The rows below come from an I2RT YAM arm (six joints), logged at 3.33 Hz.
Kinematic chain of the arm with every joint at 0, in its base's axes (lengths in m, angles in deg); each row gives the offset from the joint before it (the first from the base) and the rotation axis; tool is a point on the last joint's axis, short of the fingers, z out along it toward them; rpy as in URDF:
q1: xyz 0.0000 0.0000 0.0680 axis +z
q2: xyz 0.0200 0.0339 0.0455 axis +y
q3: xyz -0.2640 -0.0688 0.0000 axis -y
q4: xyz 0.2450 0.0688 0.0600 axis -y
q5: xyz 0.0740 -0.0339 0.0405 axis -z
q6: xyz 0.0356 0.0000 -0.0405 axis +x
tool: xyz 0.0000 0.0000 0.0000 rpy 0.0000 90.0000 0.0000
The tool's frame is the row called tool.
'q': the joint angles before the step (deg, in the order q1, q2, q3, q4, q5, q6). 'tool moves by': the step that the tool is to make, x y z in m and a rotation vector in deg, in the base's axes. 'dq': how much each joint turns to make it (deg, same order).
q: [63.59, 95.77, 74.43, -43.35, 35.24, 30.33]
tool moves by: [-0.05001, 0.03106, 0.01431, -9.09, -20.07, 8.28]
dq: [11.13, 0.00, 0.09, 7.05, 20.64, -11.72]
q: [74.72, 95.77, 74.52, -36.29, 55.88, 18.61]
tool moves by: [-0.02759, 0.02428, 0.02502, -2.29, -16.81, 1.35]
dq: [5.90, 0.00, 0.18, 17.05, 15.89, -17.49]
